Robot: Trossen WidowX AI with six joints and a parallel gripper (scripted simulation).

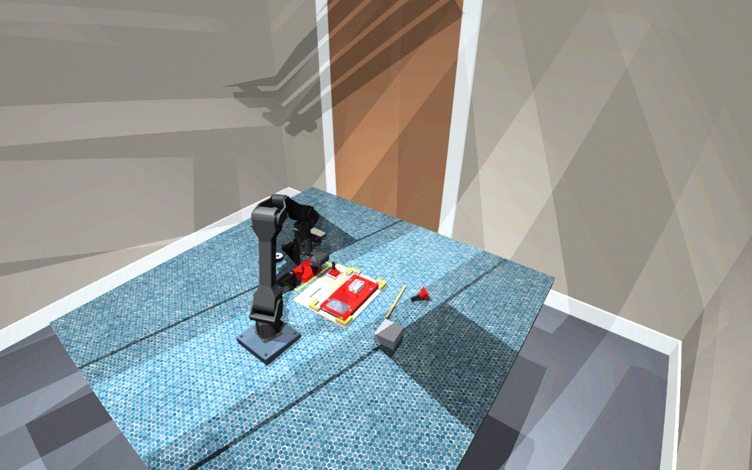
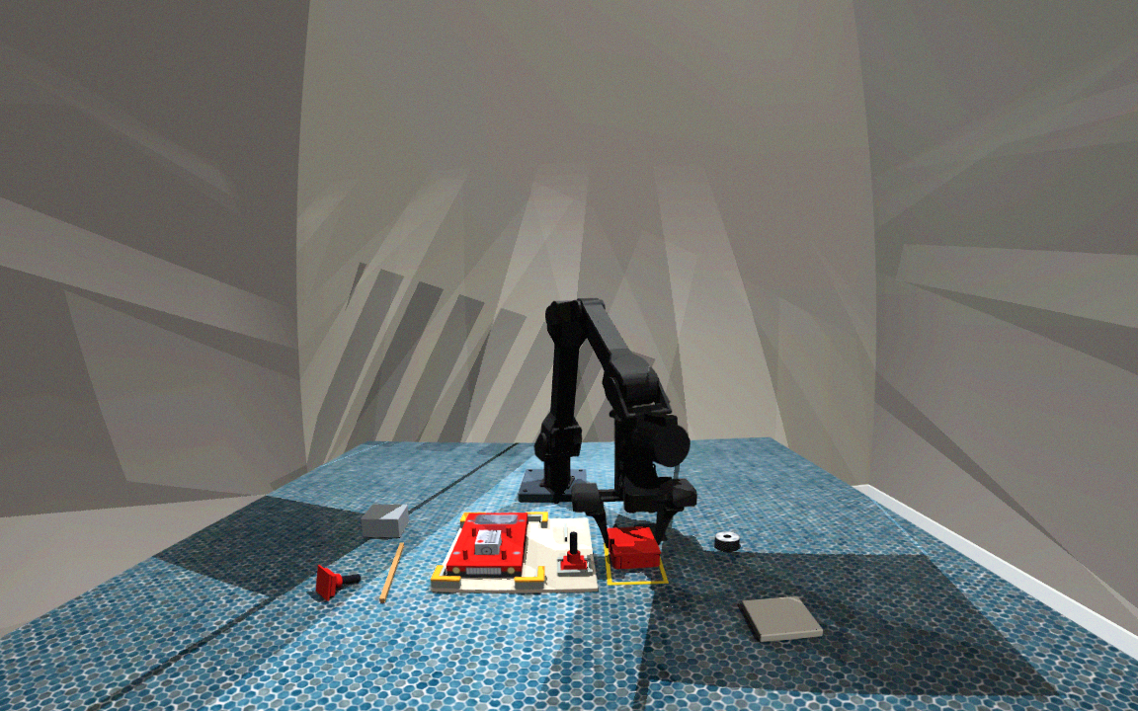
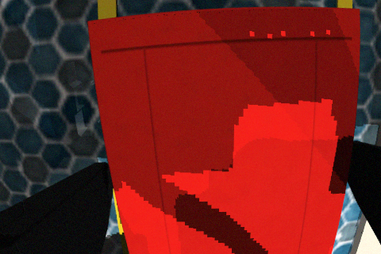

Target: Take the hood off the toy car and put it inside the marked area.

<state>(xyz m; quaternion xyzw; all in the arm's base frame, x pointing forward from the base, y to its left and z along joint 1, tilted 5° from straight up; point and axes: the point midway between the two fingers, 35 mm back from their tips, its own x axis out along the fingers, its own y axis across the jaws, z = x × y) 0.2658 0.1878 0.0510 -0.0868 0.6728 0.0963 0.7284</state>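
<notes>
My gripper tip is right at the red hood. Round my gripper tip: tile (170 mm ahead, 200 mm to the left, 10 mm below); black ring (40 mm behind, 150 mm to the left); wooden stick (140 mm ahead, 340 mm to the right, 10 mm below).
</notes>
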